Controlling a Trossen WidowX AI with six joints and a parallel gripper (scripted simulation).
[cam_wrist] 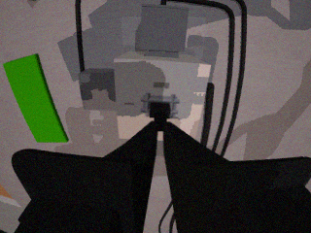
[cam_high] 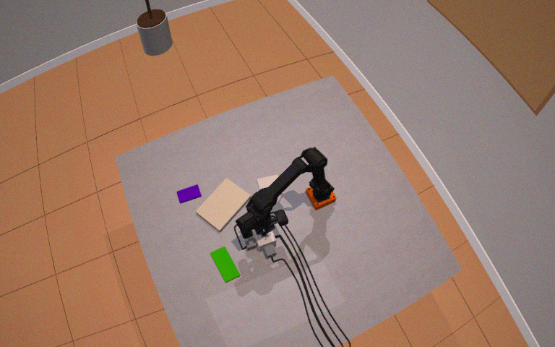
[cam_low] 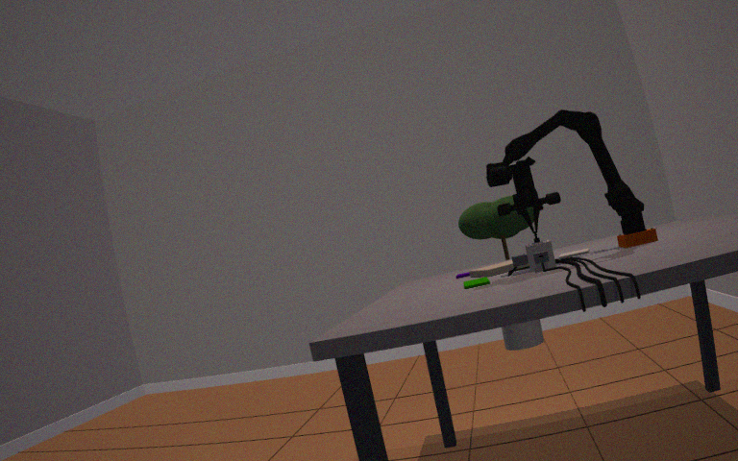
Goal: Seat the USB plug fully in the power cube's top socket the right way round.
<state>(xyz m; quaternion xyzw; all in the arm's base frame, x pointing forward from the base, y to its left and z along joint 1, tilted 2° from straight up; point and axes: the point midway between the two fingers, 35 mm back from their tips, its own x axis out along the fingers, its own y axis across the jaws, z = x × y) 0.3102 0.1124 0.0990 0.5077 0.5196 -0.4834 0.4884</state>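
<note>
Right now my gripper tip is 2 cm above the dark USB plug. From my gripper tip the other things lie so: green flat block (20 cm ahead, 4 cm to the left, 10 cm below); beige board (12 cm ahead, 23 cm to the right, 9 cm below); purple block (25 cm ahead, 34 cm to the right, 10 cm below).
</note>
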